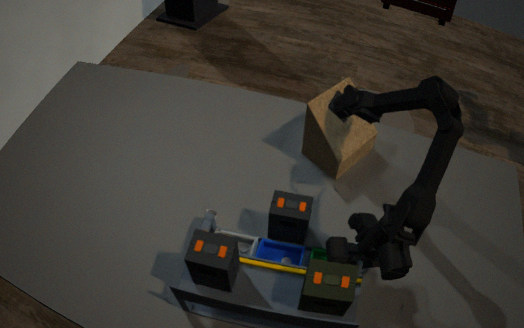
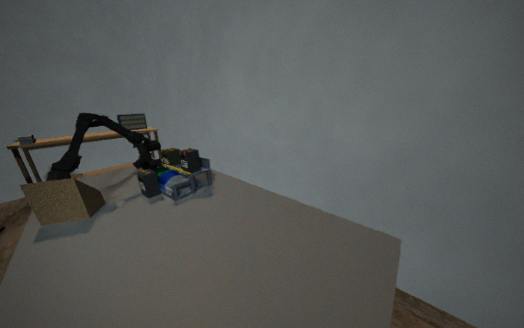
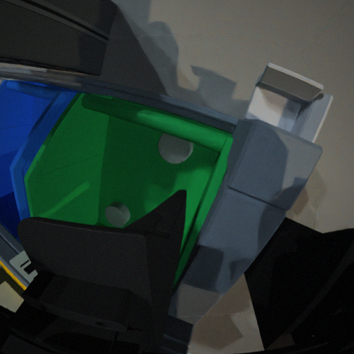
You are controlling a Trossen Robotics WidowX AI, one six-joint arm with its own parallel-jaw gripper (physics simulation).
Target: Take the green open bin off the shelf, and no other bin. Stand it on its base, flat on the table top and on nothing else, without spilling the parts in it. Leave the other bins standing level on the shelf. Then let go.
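Frame: origin at the arm's base, x ahead, y left, z up, level; metres.
Seen in the pictures: arm's base at its link origin: point(image 1: 340, 106) point(image 2: 56, 185).
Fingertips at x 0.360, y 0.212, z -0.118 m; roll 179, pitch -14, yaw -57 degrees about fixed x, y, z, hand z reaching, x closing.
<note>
Pixels of each thing's top centre, then the offset from my fingertips to it. "*": a spot on its surface instead.
- green bin at its top centre: point(image 1: 331, 267) point(image 2: 160, 170) 0.044 m ahead, 0.038 m right, 0.044 m up
- grey-blue shelf at a spot on its surface: point(image 1: 255, 295) * 0.190 m ahead, 0.144 m right, 0.064 m up
- blue bin at its top centre: point(image 1: 278, 259) point(image 2: 169, 173) 0.082 m ahead, 0.151 m right, 0.043 m up
- light grey bin at a spot on its surface: point(image 1: 245, 245) * 0.062 m ahead, 0.250 m right, 0.019 m down
- olive case at its top centre: point(image 1: 331, 280) point(image 2: 169, 149) 0.123 m ahead, 0.019 m right, 0.159 m up
- yellow strip at its top centre: point(image 1: 276, 266) 0.113 m ahead, 0.141 m right, 0.074 m up
The green bin point(image 1: 318, 253) point(image 2: 162, 171) point(image 3: 135, 175) is at the end of the bin row on the grey-blue shelf point(image 1: 255, 295) point(image 3: 272, 167), beside the blue bin point(image 1: 275, 250) point(image 3: 17, 120). Two round grey parts point(image 3: 175, 148) point(image 3: 117, 214) show inside it. A light grey bin point(image 1: 245, 245) stands on the blue bin's other side. My gripper point(image 1: 344, 256) point(image 2: 145, 164) point(image 3: 206, 197) is shut on the green bin's side wall. One dark finger is inside the bin; the other finger is hidden. Whether the base touches the shelf is hidden.
A dark case point(image 1: 290, 220) point(image 2: 148, 182) with orange latches stands on the table beside the bins. Another dark case point(image 1: 212, 262) and an olive case point(image 1: 327, 290) stand on the shelf top behind a yellow strip point(image 1: 272, 265). A wooden block point(image 1: 320, 137) point(image 2: 55, 202) stands near the arm.
</note>
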